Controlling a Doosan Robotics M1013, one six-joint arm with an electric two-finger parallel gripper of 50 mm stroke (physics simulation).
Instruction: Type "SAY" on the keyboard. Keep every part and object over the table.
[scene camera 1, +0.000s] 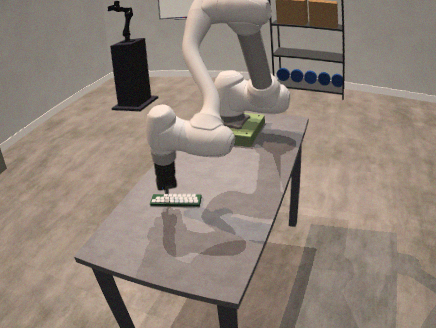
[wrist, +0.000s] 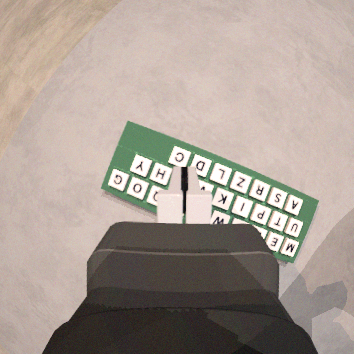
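A green keyboard with white letter keys lies flat on the table. In the wrist view its letters appear upside down. The S key and A key are at the right end of the row farthest from the gripper body; the Y key is at the left of the middle row. My gripper is shut and empty, low over the keyboard, its tips beside the C key and D key. The fingers hide keys behind them; contact cannot be told.
The arm's green base block stands at the table's far end. The table's edge crosses the upper left of the wrist view. A black pedestal with a small arm and a shelf unit stand on the floor beyond the table.
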